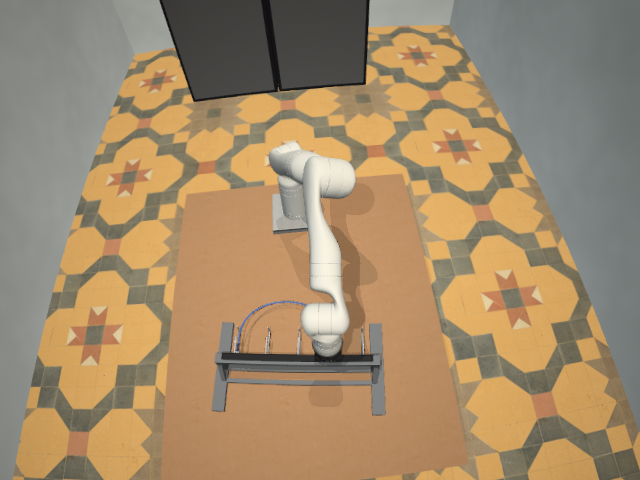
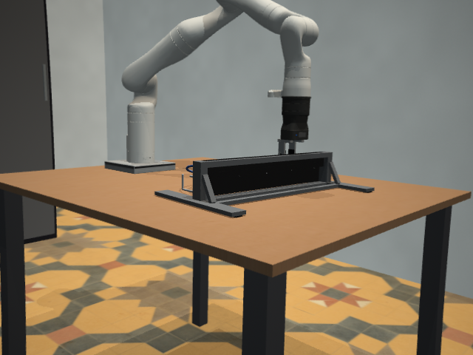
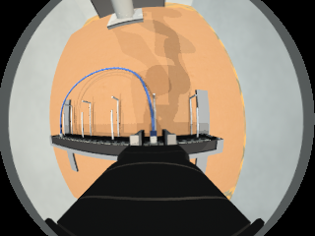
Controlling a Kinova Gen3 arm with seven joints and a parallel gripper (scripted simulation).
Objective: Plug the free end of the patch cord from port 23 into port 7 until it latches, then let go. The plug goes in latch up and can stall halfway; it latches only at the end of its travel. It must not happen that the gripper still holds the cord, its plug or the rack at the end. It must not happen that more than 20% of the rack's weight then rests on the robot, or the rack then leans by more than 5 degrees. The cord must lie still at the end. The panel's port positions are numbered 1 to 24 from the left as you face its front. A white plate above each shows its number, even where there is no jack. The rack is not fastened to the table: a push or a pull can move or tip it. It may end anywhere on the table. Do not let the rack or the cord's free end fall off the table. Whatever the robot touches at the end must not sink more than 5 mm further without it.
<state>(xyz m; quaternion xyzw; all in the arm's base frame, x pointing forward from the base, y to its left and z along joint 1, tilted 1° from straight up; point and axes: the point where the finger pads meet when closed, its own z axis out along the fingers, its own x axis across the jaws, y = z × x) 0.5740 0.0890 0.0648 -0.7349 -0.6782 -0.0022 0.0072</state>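
My gripper is now 10 mm short of the patch cord plug and 10 mm above it.
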